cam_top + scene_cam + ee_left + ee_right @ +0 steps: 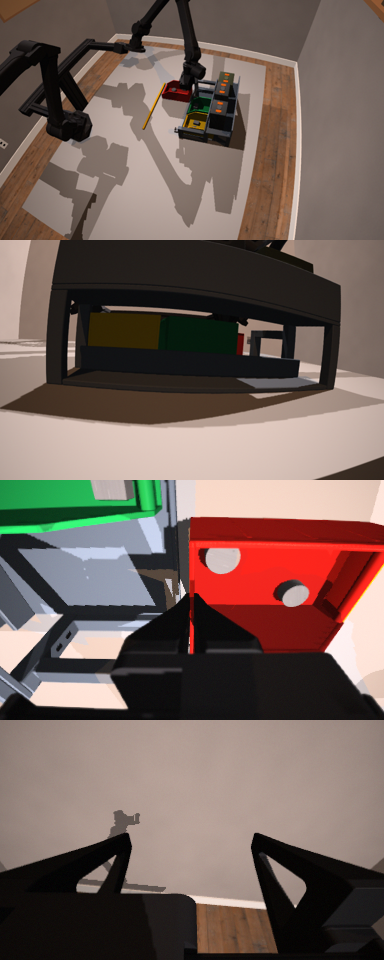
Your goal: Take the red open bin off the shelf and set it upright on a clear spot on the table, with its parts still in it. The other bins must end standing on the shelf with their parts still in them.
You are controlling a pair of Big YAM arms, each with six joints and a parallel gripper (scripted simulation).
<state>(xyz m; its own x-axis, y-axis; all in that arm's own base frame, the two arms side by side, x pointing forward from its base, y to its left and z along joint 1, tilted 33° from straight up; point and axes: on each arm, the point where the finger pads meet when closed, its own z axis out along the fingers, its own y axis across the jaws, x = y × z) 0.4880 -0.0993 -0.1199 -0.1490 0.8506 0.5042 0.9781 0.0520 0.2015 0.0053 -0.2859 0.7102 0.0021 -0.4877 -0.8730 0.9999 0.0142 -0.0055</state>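
Right now the red open bin is 8 cm behind my left hand and 3 cm below it. The rest, counted from my left hand: grey shelf: 14 cm ahead, 10 cm to the right; then green bin: 11 cm ahead, 10 cm to the right, 2 cm below.
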